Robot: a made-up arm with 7 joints. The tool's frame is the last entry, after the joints.
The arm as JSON. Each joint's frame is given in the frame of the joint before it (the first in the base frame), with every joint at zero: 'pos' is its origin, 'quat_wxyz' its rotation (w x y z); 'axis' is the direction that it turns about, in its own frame. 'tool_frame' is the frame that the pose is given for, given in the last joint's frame.
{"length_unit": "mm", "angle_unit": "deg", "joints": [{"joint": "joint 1", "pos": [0.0, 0.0, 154.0], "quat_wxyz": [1.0, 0.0, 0.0, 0.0], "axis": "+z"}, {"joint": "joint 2", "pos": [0.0, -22.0, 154.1], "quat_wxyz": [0.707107, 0.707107, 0.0, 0.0], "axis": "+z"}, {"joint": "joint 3", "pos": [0.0, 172.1, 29.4], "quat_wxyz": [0.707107, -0.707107, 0.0, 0.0], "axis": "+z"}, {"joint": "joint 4", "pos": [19.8, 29.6, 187.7], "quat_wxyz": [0.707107, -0.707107, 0.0, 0.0], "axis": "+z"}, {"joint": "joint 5", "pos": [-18.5, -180.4, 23.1], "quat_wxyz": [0.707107, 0.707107, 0.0, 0.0], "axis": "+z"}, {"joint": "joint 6", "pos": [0.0, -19.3, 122.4], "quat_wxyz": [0.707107, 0.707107, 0.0, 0.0], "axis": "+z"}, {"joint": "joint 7", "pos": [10.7, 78.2, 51.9], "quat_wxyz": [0.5, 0.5, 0.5, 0.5], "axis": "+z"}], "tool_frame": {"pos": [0.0, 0.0, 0.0], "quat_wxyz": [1.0, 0.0, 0.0, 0.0]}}
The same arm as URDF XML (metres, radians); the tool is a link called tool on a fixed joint. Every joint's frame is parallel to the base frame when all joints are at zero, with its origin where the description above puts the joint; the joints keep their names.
<robot name="arm">
<joint name="tool_fixed" type="fixed"><parent link="link7"/><child link="tool"/><origin xyz="0 0 0" rpy="3.1416 -1.5708 0"/></joint>
<joint name="joint 7" type="continuous"><parent link="link6"/><child link="link7"/><origin xyz="0.0107 -0.0519 0.0782"/><axis xyz="1 0 0"/></joint>
<joint name="joint 6" type="continuous"><parent link="link5"/><child link="link6"/><origin xyz="0 -0.0193 0.1224"/><axis xyz="0 -1 0"/></joint>
<joint name="joint 5" type="continuous"><parent link="link4"/><child link="link5"/><origin xyz="-0.0185 0.0231 0.1804"/><axis xyz="0 0 1"/></joint>
<joint name="joint 4" type="continuous"><parent link="link3"/><child link="link4"/><origin xyz="0.0198 0.0296 0.1877"/><axis xyz="0 1 0"/></joint>
<joint name="joint 3" type="continuous"><parent link="link2"/><child link="link3"/><origin xyz="0 -0.0294 0.1721"/><axis xyz="0 0 1"/></joint>
<joint name="joint 2" type="continuous"><parent link="link1"/><child link="link2"/><origin xyz="0 -0.022 0.1541"/><axis xyz="0 -1 0"/></joint>
<joint name="joint 1" type="continuous"><parent link="base"/><child link="link1"/><origin xyz="0 0 0.154"/><axis xyz="0 0 1"/></joint>
<link name="base"/>
<link name="link1"/>
<link name="link2"/>
<link name="link3"/>
<link name="link4"/>
<link name="link5"/>
<link name="link6"/>
<link name="link7"/>
<link name="tool"/>
</robot>

